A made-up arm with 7 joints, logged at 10 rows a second.
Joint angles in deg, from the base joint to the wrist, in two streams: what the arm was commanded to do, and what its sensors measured. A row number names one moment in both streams.
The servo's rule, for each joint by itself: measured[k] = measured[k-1] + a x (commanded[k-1-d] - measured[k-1]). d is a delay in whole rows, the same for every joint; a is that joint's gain. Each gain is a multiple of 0.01, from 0.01 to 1. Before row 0 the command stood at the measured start. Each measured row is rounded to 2 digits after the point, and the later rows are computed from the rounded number. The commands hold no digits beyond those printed.
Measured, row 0: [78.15 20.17 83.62 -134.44 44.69 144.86 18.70]
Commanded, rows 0 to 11: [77.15 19.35 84.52 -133.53 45.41 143.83 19.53]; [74.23 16.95 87.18 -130.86 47.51 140.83 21.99]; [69.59 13.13 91.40 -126.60 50.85 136.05 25.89]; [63.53 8.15 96.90 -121.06 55.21 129.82 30.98]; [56.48 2.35 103.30 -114.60 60.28 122.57 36.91]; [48.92 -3.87 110.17 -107.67 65.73 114.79 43.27]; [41.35 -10.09 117.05 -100.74 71.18 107.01 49.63]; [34.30 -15.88 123.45 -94.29 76.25 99.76 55.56]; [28.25 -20.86 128.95 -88.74 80.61 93.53 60.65]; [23.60 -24.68 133.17 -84.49 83.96 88.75 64.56]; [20.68 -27.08 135.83 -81.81 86.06 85.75 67.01]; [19.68 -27.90 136.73 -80.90 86.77 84.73 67.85]
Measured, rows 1 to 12: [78.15 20.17 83.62 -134.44 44.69 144.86 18.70]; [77.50 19.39 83.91 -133.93 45.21 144.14 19.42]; [75.37 17.07 84.96 -132.21 46.87 141.82 21.66]; [71.61 13.33 87.02 -129.07 49.74 137.78 25.34]; [66.36 8.41 90.18 -124.58 53.68 132.21 30.25]; [59.94 2.65 94.38 -118.99 58.43 125.46 36.04]; [52.78 -3.54 99.43 -112.65 63.69 117.99 42.33]; [45.35 -9.76 105.07 -105.98 69.08 110.30 48.68]; [38.17 -15.57 110.95 -99.43 74.24 102.92 54.67]; [31.72 -20.60 116.71 -93.44 78.83 96.35 59.87]; [26.44 -24.48 121.98 -88.43 82.52 91.03 63.95]; [22.70 -26.95 126.41 -84.72 85.07 87.33 66.61]
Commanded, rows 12 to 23: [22.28 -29.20 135.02 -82.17 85.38 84.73 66.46]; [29.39 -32.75 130.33 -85.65 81.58 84.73 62.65]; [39.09 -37.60 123.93 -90.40 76.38 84.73 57.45]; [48.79 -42.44 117.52 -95.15 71.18 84.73 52.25]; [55.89 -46.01 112.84 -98.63 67.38 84.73 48.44]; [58.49 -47.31 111.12 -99.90 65.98 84.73 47.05]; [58.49 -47.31 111.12 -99.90 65.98 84.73 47.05]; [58.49 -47.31 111.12 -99.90 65.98 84.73 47.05]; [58.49 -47.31 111.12 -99.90 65.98 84.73 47.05]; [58.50 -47.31 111.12 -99.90 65.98 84.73 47.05]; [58.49 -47.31 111.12 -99.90 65.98 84.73 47.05]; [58.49 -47.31 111.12 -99.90 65.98 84.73 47.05]
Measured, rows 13 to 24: [20.74 -27.85 129.71 -82.58 86.29 85.51 67.69]; [21.74 -29.13 131.41 -82.35 85.63 84.96 66.62]; [26.71 -32.57 131.06 -84.20 82.71 84.80 63.17]; [34.76 -37.35 128.78 -87.67 78.15 84.75 58.19]; [43.88 -42.19 125.18 -91.86 73.13 84.74 53.02]; [51.69 -45.82 121.23 -95.65 68.99 84.73 49.04]; [56.11 -47.24 117.99 -98.03 66.82 84.73 47.31]; [57.66 -47.31 115.79 -99.08 66.22 84.73 47.08]; [58.20 -47.31 114.30 -99.54 66.05 84.73 47.05]; [58.39 -47.31 113.28 -99.74 66.00 84.73 47.05]; [58.46 -47.31 112.59 -99.83 65.99 84.73 47.05]; [58.48 -47.31 112.12 -99.87 65.98 84.73 47.05]
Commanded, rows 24 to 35: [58.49 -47.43 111.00 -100.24 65.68 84.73 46.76]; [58.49 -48.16 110.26 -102.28 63.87 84.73 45.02]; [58.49 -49.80 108.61 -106.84 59.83 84.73 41.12]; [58.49 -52.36 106.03 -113.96 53.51 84.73 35.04]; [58.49 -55.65 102.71 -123.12 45.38 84.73 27.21]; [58.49 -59.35 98.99 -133.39 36.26 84.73 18.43]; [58.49 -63.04 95.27 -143.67 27.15 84.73 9.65]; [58.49 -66.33 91.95 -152.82 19.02 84.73 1.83]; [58.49 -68.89 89.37 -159.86 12.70 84.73 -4.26]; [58.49 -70.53 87.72 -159.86 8.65 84.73 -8.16]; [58.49 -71.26 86.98 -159.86 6.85 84.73 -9.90]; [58.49 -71.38 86.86 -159.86 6.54 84.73 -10.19]
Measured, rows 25 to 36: [58.49 -47.31 111.80 -99.89 65.98 84.73 47.05]; [58.49 -47.42 111.54 -100.09 65.76 84.73 46.80]; [58.49 -48.12 111.13 -101.32 64.40 84.73 45.25]; [58.49 -49.72 110.32 -104.41 61.11 84.73 41.66]; [58.49 -52.23 108.95 -109.76 55.64 84.73 35.90]; [58.49 -55.48 106.95 -117.24 48.25 84.73 28.34]; [58.49 -59.16 104.40 -126.28 39.62 84.73 19.72]; [58.49 -62.85 101.48 -136.02 30.64 84.73 10.96]; [58.49 -66.16 98.43 -145.43 22.27 84.73 3.02]; [58.49 -68.75 95.53 -153.51 15.38 84.73 -3.31]; [58.49 -70.44 93.03 -157.07 10.53 84.73 -7.53]; [58.49 -71.22 91.09 -158.63 7.88 84.73 -9.59]
